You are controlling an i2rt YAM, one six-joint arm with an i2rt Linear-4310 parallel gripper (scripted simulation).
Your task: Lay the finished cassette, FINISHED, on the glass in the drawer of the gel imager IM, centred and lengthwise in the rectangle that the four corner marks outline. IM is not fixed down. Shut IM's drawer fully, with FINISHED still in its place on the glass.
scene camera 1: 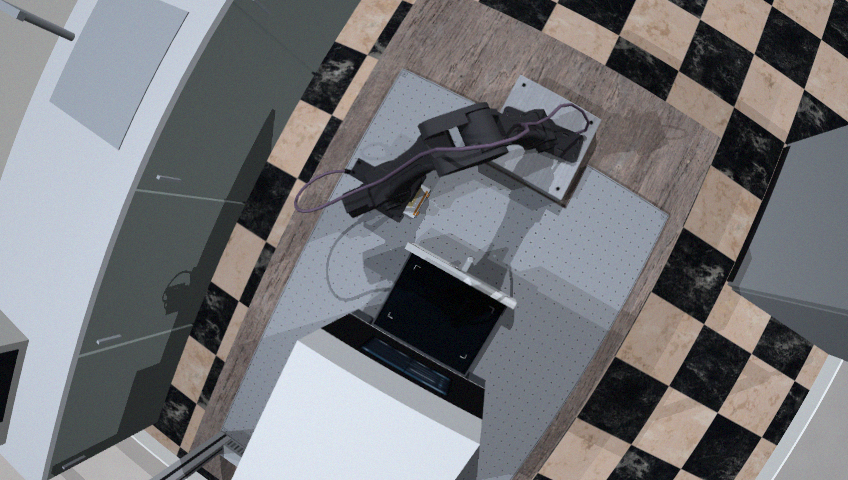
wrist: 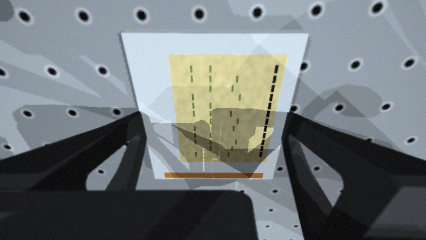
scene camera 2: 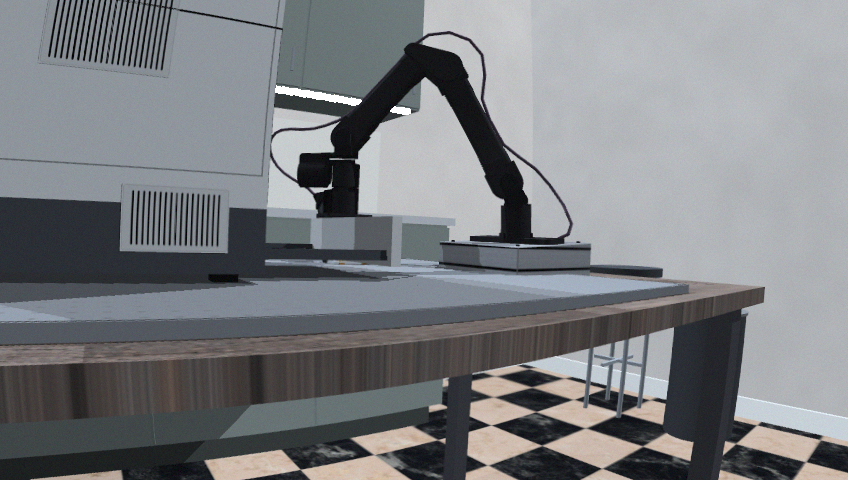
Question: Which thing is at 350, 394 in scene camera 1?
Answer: A gel imager IM.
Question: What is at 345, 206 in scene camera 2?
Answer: My gripper.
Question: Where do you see a cassette FINISHED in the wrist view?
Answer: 214, 103
